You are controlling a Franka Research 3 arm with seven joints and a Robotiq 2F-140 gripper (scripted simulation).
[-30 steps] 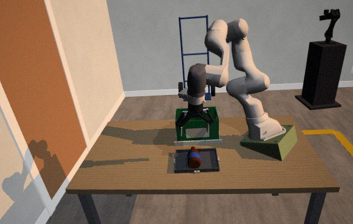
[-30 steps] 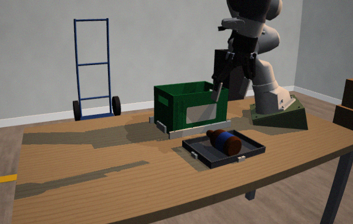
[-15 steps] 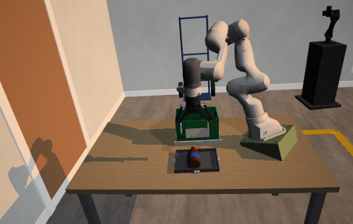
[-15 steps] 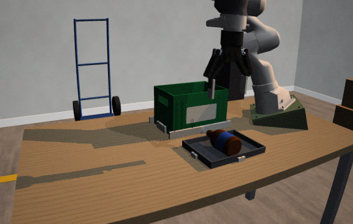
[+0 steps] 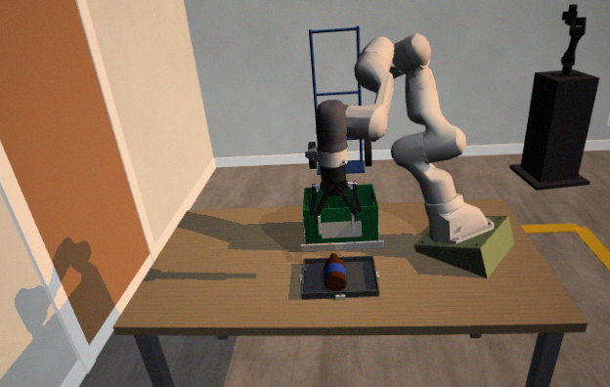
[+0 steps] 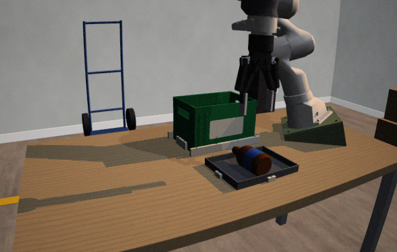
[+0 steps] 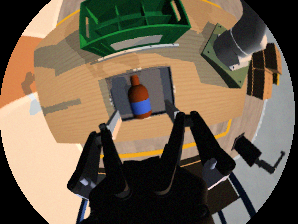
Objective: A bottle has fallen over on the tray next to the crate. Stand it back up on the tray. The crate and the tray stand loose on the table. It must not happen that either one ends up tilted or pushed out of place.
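The bottle is 10 mm ahead of my hand and 180 mm below it. From my hand the other things lie so: green crate (40 mm behind, 270 mm to the right, 130 mm below); then tray (200 mm below).
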